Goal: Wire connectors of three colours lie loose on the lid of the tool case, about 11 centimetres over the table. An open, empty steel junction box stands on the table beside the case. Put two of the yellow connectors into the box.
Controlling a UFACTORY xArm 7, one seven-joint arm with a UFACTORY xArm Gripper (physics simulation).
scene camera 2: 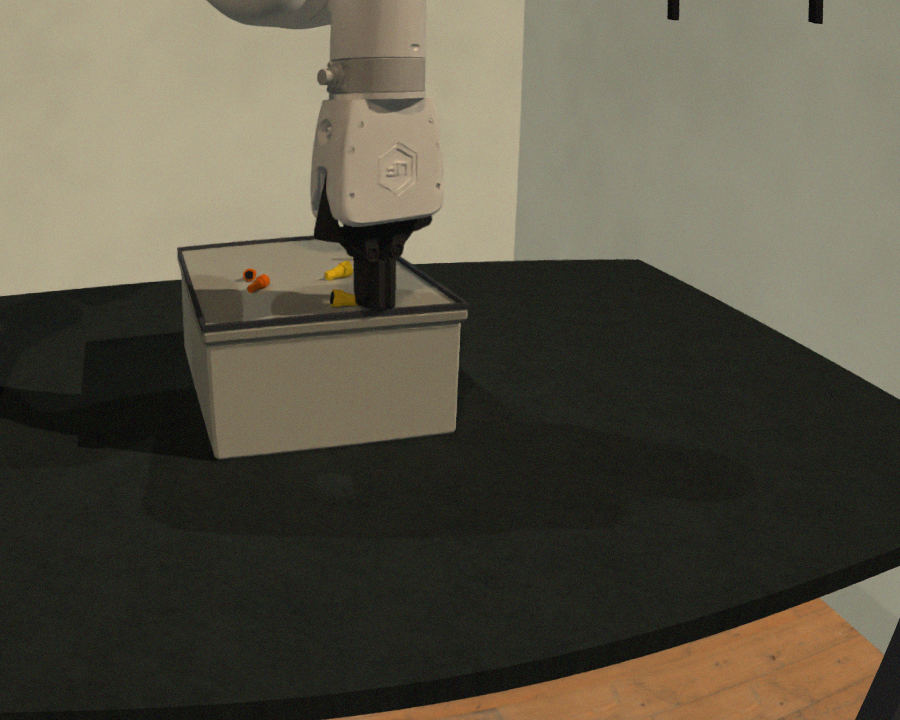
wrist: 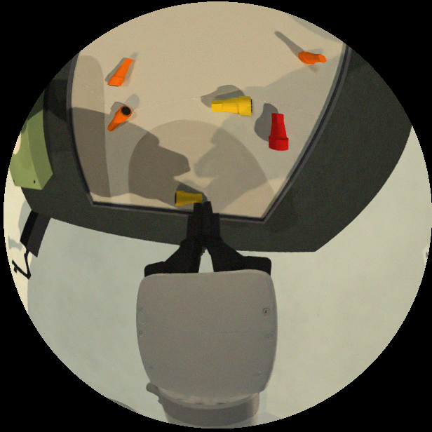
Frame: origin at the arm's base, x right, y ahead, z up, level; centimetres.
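Seen in the pictures: gripper, fingertip midpoint: point(scene camera 2: 374, 306).
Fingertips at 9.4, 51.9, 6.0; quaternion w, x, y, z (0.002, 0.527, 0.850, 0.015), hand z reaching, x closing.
Observation:
A point is followed by its place in that frame, as x, y, z.
A yellow connector point(scene camera 2: 342, 298) {8.5, 49.5, 6.5} point(wrist: 188, 198) lies on the lid of the tool case point(scene camera 2: 330, 390) {10.7, 48.2, -0.4} point(wrist: 150, 85) near its front edge, right beside the fingertips. A second yellow connector point(scene camera 2: 338, 271) {-0.8, 50.5, 6.4} point(wrist: 232, 105) lies farther back on the lid. My gripper point(scene camera 2: 374, 306) {9.4, 51.9, 6.0} point(wrist: 204, 210) is shut with nothing between its fingers, low over the lid's front edge. In the wrist view a green box point(wrist: 32, 150), perhaps the junction box, shows in part at the left edge; its inside is hidden. It does not show in the scene view.
A red connector point(wrist: 278, 132) lies near the right rim of the lid in the wrist view. Two orange connectors point(scene camera 2: 258, 283) {1.6, 42.9, 6.3} point(wrist: 120, 118) lie toward the left, and another orange connector point(wrist: 312, 58) lies at the back right. A dark raised rim runs around the lid. The black table point(scene camera 2: 600, 360) {-5.9, 79.9, -5.7} surrounds the case.

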